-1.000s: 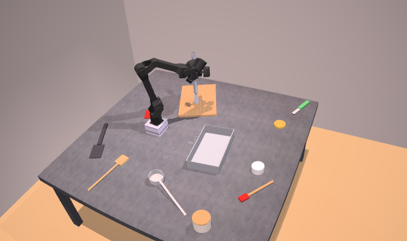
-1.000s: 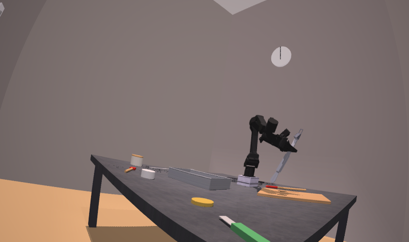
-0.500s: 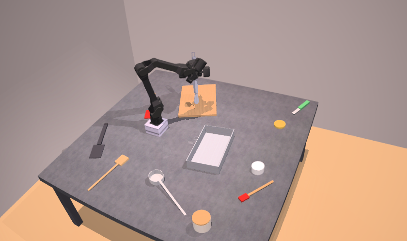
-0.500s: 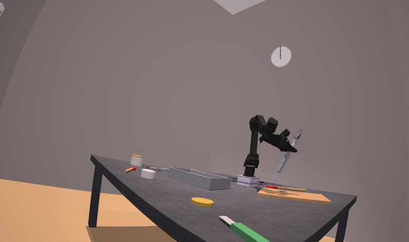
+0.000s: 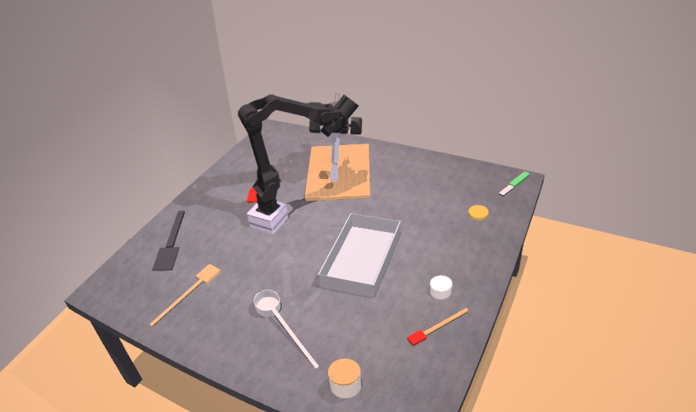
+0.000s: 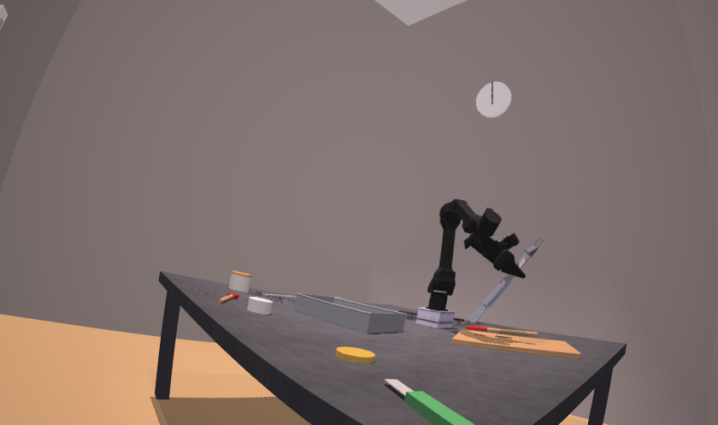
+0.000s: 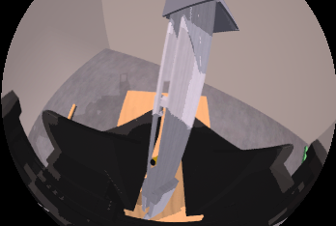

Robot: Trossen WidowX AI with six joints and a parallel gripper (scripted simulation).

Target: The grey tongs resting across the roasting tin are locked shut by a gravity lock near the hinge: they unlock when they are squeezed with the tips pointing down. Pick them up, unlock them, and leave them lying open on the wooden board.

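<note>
The wooden board lies 10 mm behind my gripper tip, 10 mm to the right of it and 200 mm below it. From my gripper tip the other things lie so: roasting tin: 330 mm ahead, 390 mm to the right, 180 mm below; then yellow disc: 570 mm ahead, 10 mm to the right, 200 mm below; then red-headed spatula: 240 mm behind, 220 mm to the right, 200 mm below.
</note>
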